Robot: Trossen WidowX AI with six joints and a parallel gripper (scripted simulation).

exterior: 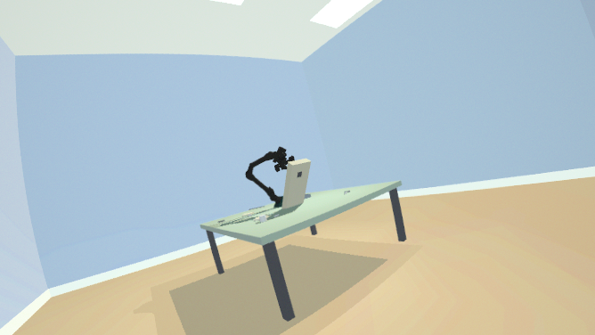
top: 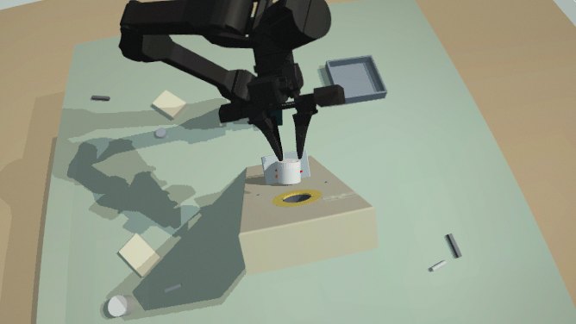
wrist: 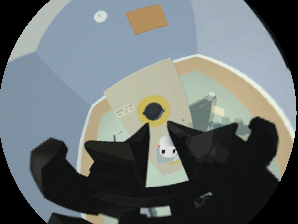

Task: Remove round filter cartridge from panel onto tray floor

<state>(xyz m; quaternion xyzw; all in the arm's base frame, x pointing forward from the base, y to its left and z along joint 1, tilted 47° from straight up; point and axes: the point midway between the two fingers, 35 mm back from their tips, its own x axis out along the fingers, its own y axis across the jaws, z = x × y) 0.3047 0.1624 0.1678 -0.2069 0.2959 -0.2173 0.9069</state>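
Now: the filter cartridge 100 mm below my gripper tip and 30 mm behind it. Also, from my gripper tip: grey tray (350 mm behind, 300 mm to the left, 300 mm below).
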